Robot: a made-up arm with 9 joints. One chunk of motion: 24 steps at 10 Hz.
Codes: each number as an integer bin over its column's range. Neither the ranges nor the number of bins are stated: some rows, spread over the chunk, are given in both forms.
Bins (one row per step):
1: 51 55 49 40 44 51 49 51 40
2: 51 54 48 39 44 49 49 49 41
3: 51 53 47 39 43 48 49 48 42
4: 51 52 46 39 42 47 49 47 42
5: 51 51 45 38 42 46 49 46 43
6: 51 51 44 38 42 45 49 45 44
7: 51 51 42 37 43 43 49 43 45
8: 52 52 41 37 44 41 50 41 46
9: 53 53 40 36 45 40 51 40 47
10: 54 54 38 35 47 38 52 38 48
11: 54 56 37 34 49 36 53 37 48
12: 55 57 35 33 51 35 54 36 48
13: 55 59 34 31 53 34 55 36 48
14: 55 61 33 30 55 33 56 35 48
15: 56 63 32 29 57 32 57 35 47
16: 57 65 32 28 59 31 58 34 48
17: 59 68 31 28 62 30 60 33 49
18: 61 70 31 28 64 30 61 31 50
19: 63 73 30 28 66 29 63 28 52
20: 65 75 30 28 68 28 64 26 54
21: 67 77 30 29 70 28 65 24 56
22: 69 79 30 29 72 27 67 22 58
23: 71 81 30 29 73 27 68 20 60
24: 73 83 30 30 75 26 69 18 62
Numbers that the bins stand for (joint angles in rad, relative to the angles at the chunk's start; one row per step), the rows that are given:
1: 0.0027 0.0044 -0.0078 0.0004 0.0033 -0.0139 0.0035 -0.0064 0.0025
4: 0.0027 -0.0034 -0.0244 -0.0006 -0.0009 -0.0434 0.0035 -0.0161 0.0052
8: 0.0045 -0.0034 -0.0522 -0.0026 0.0033 -0.0877 0.0065 -0.0306 0.0104
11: 0.0082 0.0071 -0.0744 -0.0057 0.0139 -0.1245 0.0153 -0.0403 0.0130
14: 0.0100 0.0202 -0.0967 -0.0097 0.0267 -0.1467 0.0240 -0.0452 0.0130
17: 0.0173 0.0386 -0.1078 -0.0117 0.0415 -0.1688 0.0358 -0.0500 0.0143
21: 0.0318 0.0622 -0.1133 -0.0107 0.0585 -0.1835 0.0504 -0.0718 0.0235
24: 0.0427 0.0780 -0.1133 -0.0097 0.0691 -0.1983 0.0621 -0.0864 0.0314
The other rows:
2: 0.0027 0.0018 -0.0133 -0.0006 0.0033 -0.0287 0.0035 -0.0112 0.0038
3: 0.0027 -0.0008 -0.0189 -0.0006 0.0012 -0.0361 0.0035 -0.0136 0.0052
5: 0.0027 -0.0061 -0.0300 -0.0016 -0.0009 -0.0508 0.0035 -0.0185 0.0065
6: 0.0027 -0.0061 -0.0356 -0.0016 -0.0009 -0.0582 0.0035 -0.0209 0.0078
7: 0.0027 -0.0061 -0.0467 -0.0026 0.0012 -0.0729 0.0035 -0.0258 0.0091
9: 0.0064 -0.0008 -0.0578 -0.0036 0.0055 -0.0951 0.0094 -0.0330 0.0117
10: 0.0082 0.0018 -0.0689 -0.0046 0.0097 -0.1098 0.0123 -0.0379 0.0130
12: 0.0100 0.0097 -0.0856 -0.0067 0.0182 -0.1319 0.0182 -0.0427 0.0130
13: 0.0100 0.0149 -0.0911 -0.0087 0.0224 -0.1393 0.0211 -0.0427 0.0130
15: 0.0118 0.0255 -0.1022 -0.0107 0.0309 -0.1540 0.0270 -0.0452 0.0117
16: 0.0136 0.0307 -0.1022 -0.0117 0.0352 -0.1614 0.0299 -0.0476 0.0130
18: 0.0209 0.0438 -0.1078 -0.0117 0.0458 -0.1688 0.0387 -0.0548 0.0157
19: 0.0245 0.0517 -0.1133 -0.0117 0.0500 -0.1762 0.0445 -0.0621 0.0183
20: 0.0282 0.0570 -0.1133 -0.0117 0.0542 -0.1835 0.0475 -0.0670 0.0209
22: 0.0355 0.0675 -0.1133 -0.0107 0.0627 -0.1909 0.0563 -0.0767 0.0262
23: 0.0391 0.0727 -0.1133 -0.0107 0.0648 -0.1909 0.0592 -0.0815 0.0288

